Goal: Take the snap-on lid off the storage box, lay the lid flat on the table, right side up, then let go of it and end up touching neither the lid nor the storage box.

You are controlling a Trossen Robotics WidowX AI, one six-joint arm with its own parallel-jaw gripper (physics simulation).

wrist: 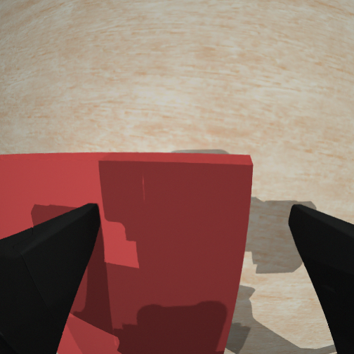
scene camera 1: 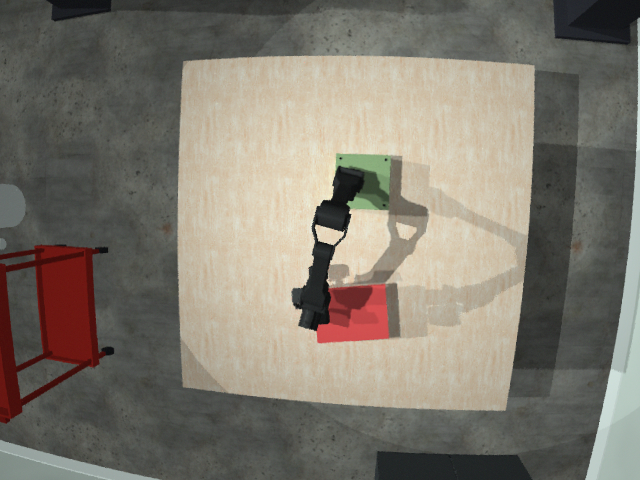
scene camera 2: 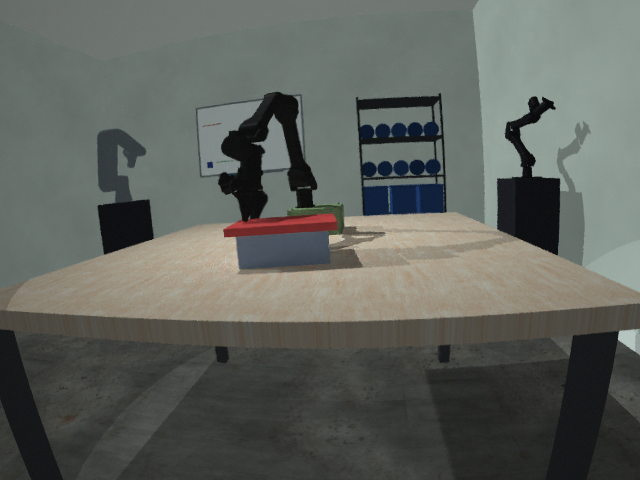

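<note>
The red lid [scene camera 1: 356, 330] [scene camera 2: 289, 225] [wrist: 175, 220] sits flat on top of the blue-grey storage box [scene camera 2: 283, 250]; part of the lid is hidden under the arm in the first scene view. My gripper [scene camera 2: 249, 219] [wrist: 198, 215] is open and points down at the lid's left end. In the wrist view one fingertip is above the lid's top and the other is out past its short edge, over the table. In the second scene view the fingertips are at about the height of the lid's top; whether they touch it I cannot tell.
The arm stands on a green base block [scene camera 1: 377, 178] [scene camera 2: 336, 219] farther back on the wooden table [scene camera 1: 248, 129] [scene camera 2: 439, 299]. A red frame [scene camera 1: 64, 304] stands on the floor beside the table. A shelf rack [scene camera 2: 399, 103] and a second arm on a black pedestal [scene camera 2: 532, 211] stand behind it.
</note>
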